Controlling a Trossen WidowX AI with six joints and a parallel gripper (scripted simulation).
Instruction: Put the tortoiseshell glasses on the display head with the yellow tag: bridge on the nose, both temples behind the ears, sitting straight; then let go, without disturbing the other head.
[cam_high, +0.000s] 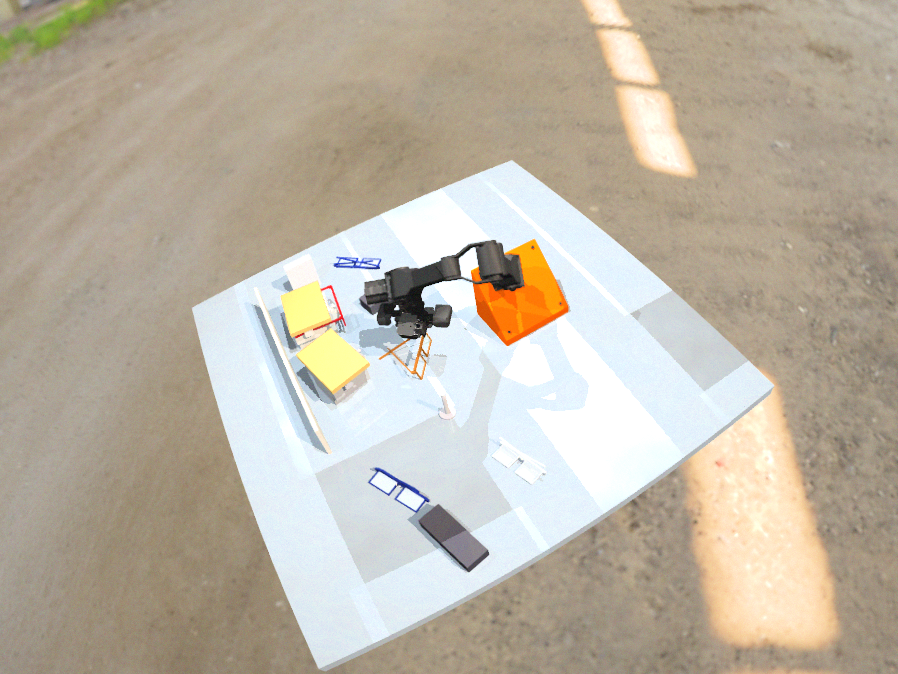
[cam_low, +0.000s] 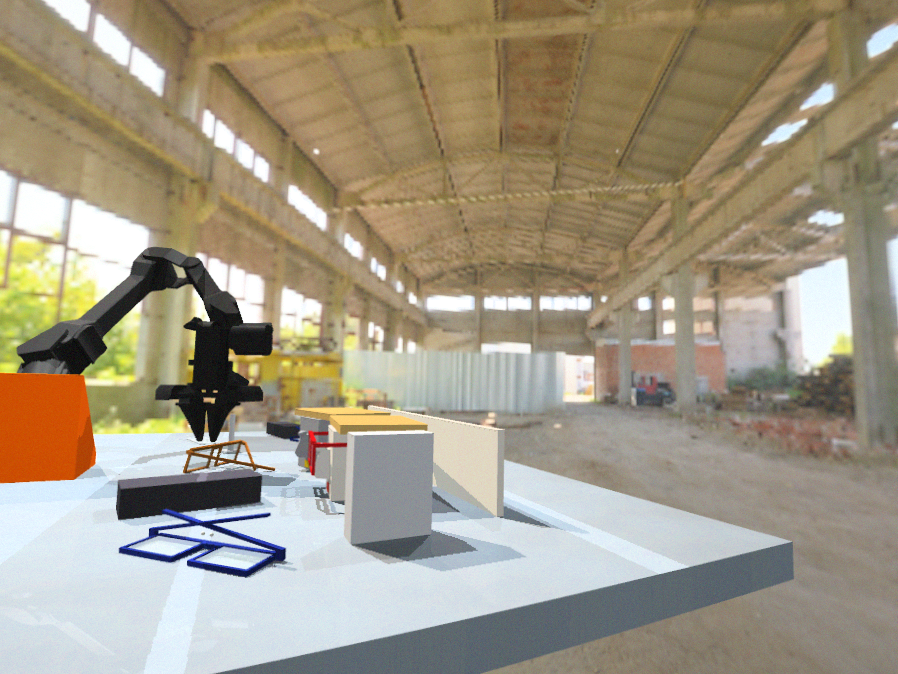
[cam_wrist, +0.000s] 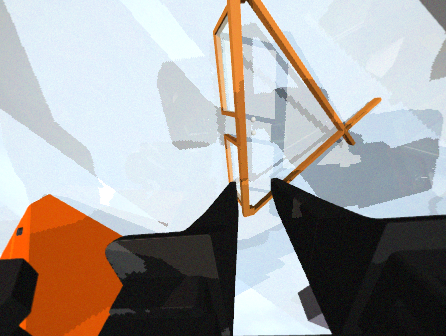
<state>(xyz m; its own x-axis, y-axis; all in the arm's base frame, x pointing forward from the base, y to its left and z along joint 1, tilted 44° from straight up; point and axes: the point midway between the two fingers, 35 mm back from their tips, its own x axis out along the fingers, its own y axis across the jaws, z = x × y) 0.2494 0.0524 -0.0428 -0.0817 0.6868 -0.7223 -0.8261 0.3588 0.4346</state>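
My gripper tip is now 30 mm short of the white peg stand, 220 mm to the right of it and 30 mm above it. Round my gripper tip: cream board: 360 mm ahead, 110 mm to the right; white block: 220 mm ahead, 430 mm to the right; display head: 230 mm ahead, 230 mm to the right.
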